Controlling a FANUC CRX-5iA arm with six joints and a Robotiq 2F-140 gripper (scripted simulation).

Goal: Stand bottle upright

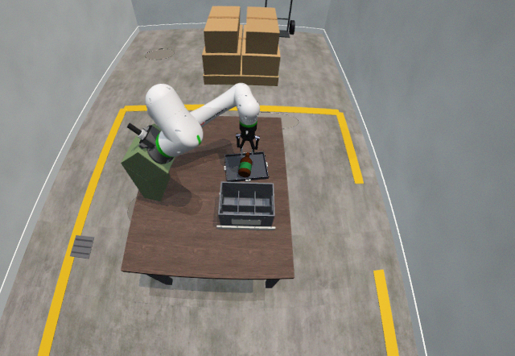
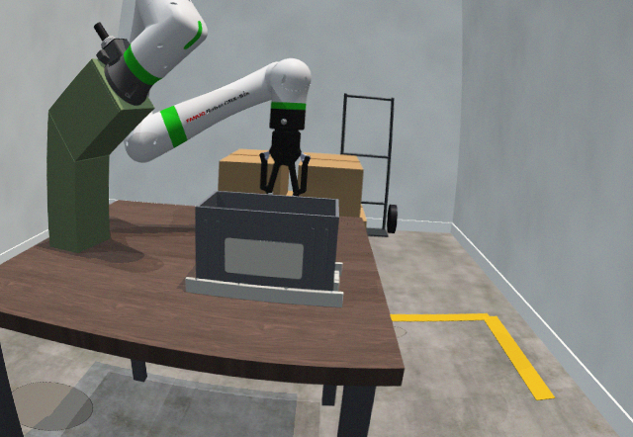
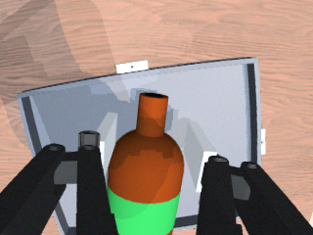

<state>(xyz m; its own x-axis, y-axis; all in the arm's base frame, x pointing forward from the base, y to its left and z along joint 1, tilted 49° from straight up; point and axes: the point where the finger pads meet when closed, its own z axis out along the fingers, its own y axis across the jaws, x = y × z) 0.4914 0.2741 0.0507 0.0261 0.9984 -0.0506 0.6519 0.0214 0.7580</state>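
Now: hand 50 mm to the left of the brown bottle and 60 mm above it. From my hand the other things lie so: grey tray 50 mm to the right, 90 mm below; then dark grey crate 30 mm ahead, 350 mm to the right, 10 mm below.
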